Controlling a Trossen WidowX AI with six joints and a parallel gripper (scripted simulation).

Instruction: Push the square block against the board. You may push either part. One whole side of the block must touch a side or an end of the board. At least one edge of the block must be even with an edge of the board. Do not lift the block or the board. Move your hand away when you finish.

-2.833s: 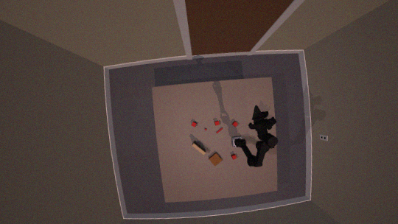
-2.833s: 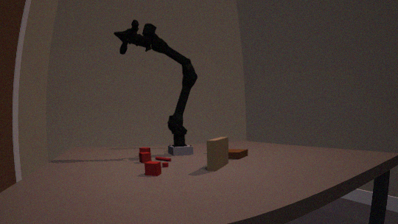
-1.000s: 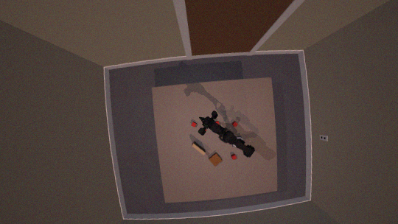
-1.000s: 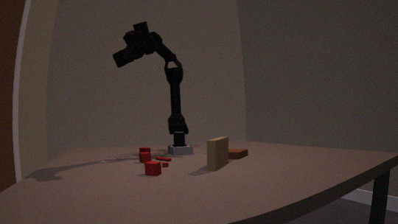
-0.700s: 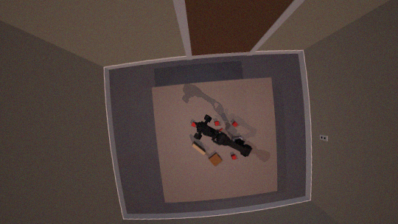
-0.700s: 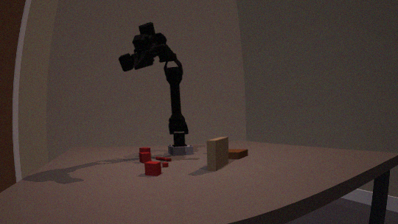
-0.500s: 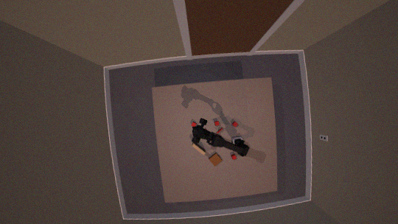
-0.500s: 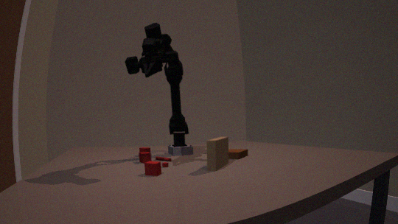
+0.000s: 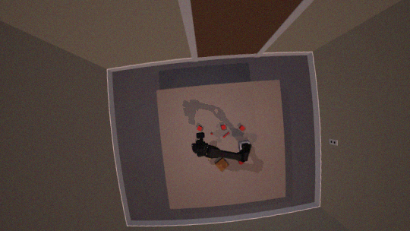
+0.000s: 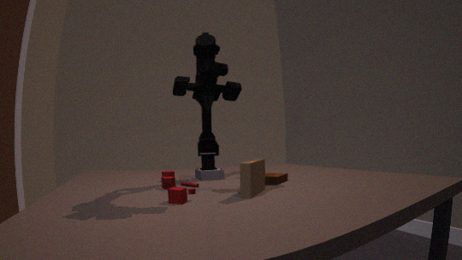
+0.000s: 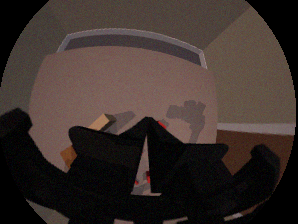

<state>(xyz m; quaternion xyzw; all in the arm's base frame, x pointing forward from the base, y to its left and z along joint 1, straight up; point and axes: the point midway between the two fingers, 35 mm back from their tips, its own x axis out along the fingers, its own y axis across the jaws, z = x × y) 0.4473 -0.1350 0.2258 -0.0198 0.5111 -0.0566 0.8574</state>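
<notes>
Right now the light tan board is 190 mm below my gripper tip, 160 mm to the left of it and 60 mm behind it. Round my gripper tip: brown square block 310 mm to the left, 220 mm below, 220 mm behind; then red stick 290 mm behind, 230 mm below, 10 mm to the left.
</notes>
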